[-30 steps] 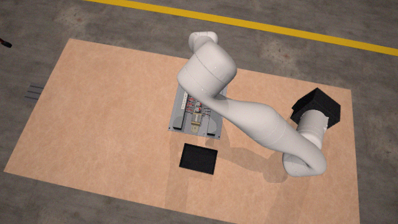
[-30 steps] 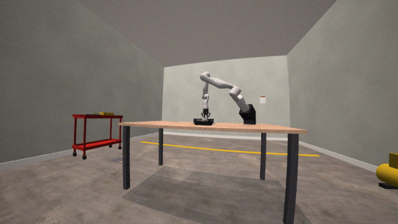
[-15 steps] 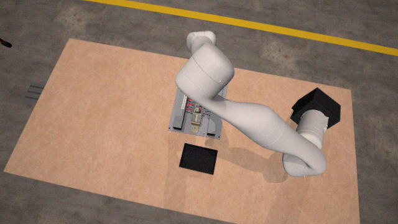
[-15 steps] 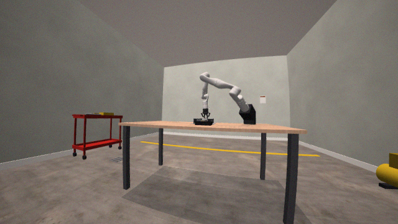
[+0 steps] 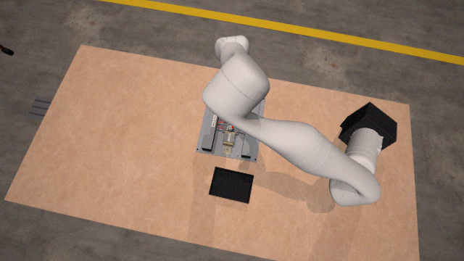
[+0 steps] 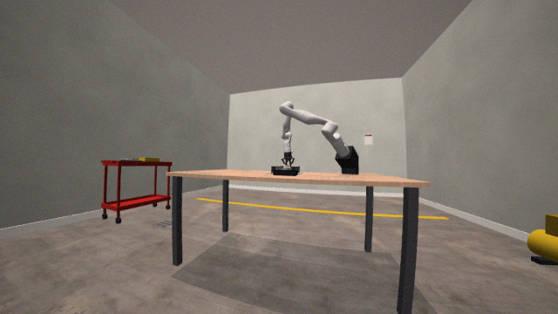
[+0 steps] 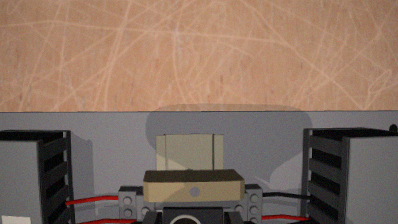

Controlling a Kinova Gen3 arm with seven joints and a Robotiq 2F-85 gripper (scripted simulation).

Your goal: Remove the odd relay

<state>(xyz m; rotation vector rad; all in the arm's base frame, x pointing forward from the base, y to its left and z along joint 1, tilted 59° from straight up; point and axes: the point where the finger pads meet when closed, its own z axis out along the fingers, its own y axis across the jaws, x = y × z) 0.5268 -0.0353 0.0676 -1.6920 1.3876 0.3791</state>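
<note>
Now: hand 1 cm above the dark relay. The rest, counted from my hand: grey relay panel: 10 cm to the left, 4 cm behind, 3 cm below; then black parts tray: 34 cm to the left, 18 cm behind, 4 cm below.
</note>
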